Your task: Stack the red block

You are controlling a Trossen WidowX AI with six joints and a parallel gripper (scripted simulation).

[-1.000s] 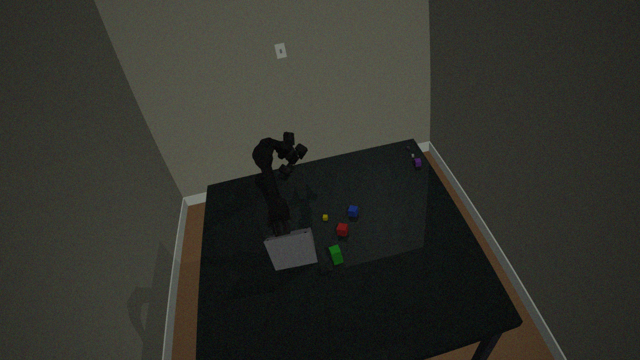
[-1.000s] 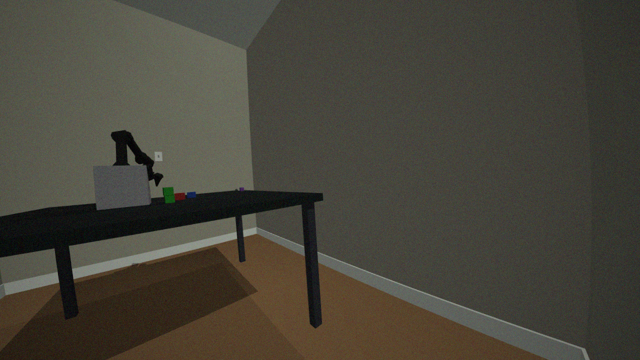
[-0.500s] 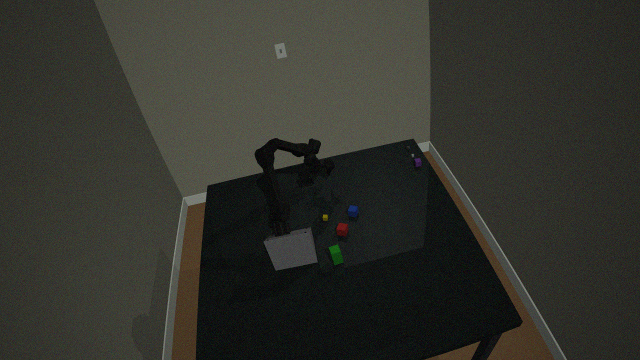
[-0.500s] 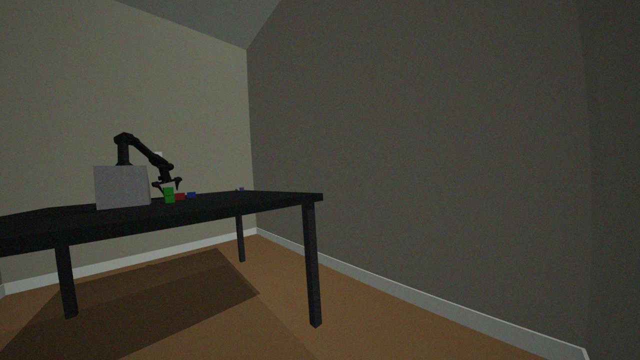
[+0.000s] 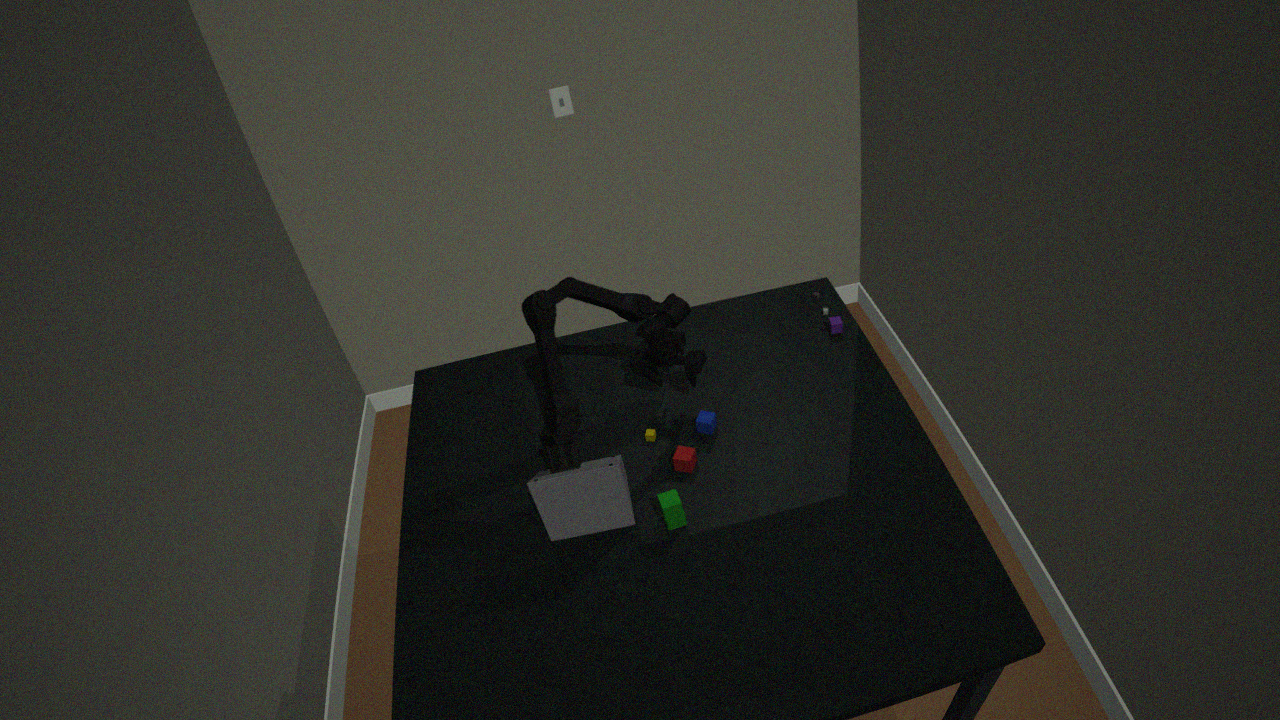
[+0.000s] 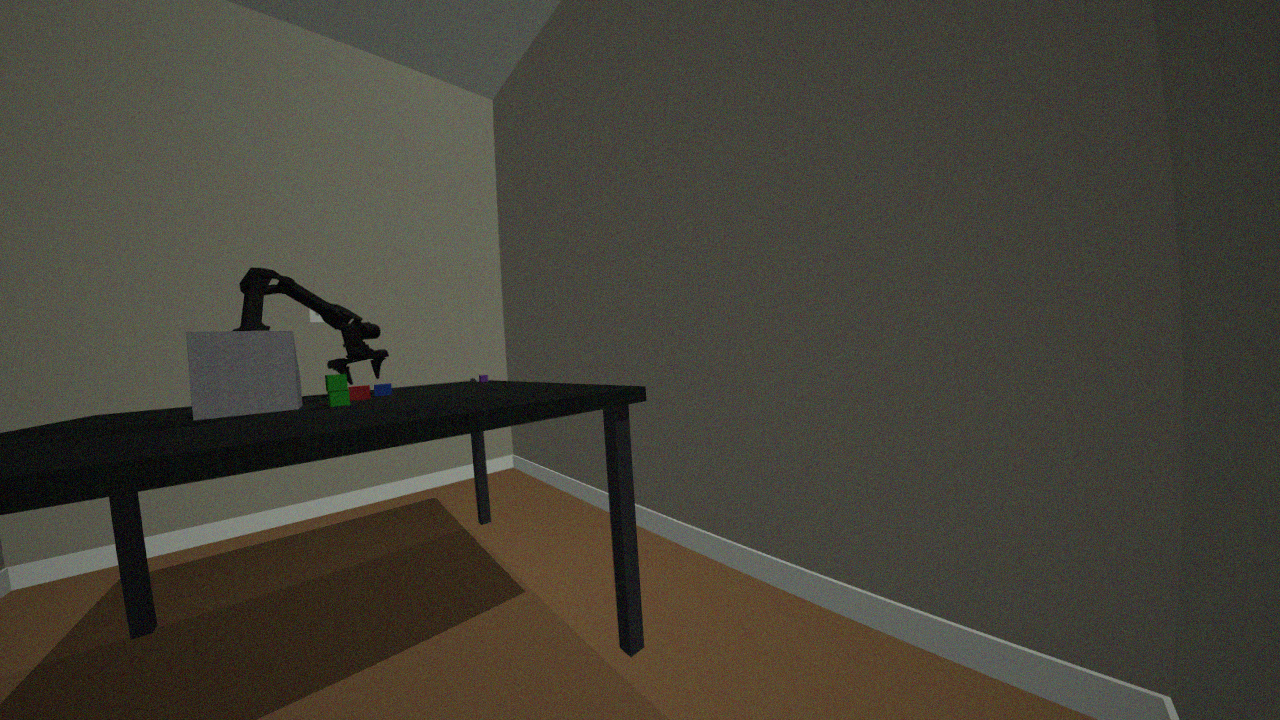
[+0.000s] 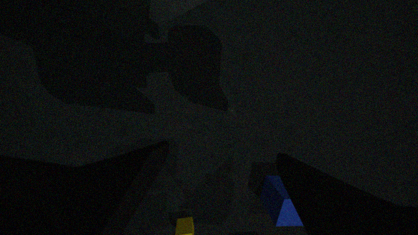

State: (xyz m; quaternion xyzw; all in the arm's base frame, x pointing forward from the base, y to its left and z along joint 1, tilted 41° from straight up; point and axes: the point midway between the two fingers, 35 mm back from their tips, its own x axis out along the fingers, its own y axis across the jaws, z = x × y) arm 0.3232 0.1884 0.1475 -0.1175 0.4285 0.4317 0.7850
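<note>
Right now my gripper tip is 22 cm to the left of the red block, 5 cm past it and 3 cm above it. The rest, counted from my gripper tip: blue block 12 cm to the right, 3 cm below, 3 cm ahead; then small yellow block 11 cm behind, 10 cm to the right, 4 cm below; then purple block 49 cm ahead, 8 cm to the left, 3 cm below.
</note>
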